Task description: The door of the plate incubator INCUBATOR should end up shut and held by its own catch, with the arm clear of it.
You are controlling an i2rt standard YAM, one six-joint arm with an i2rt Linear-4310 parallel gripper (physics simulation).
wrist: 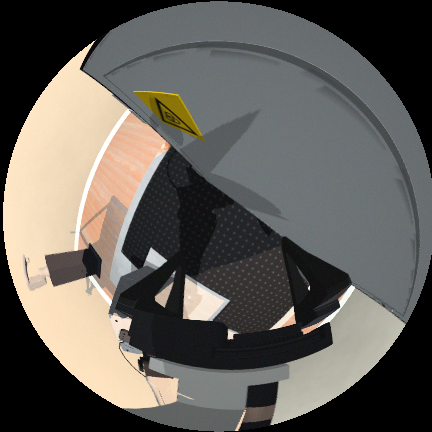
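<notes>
The grey door panel (pixel 310 150) of the incubator fills the upper right of the wrist view, with a raised curved border and a yellow warning label (pixel 182 112) near its left edge. Dark shadows fall across its face. My gripper (pixel 230 249) is open and empty, its two black fingers wide apart below the panel's slanting lower edge. The right fingertip appears very close to that edge or against it; I cannot tell whether they touch. The catch and the incubator's opening cannot be made out, and how far the door stands open cannot be told.
A black dotted work surface (pixel 150 215) lies beyond the fingers, with a pale rectangular piece (pixel 215 298) on it near the left finger. A brown box-shaped device (pixel 66 268) stands at the far left, beside wooden flooring (pixel 107 175).
</notes>
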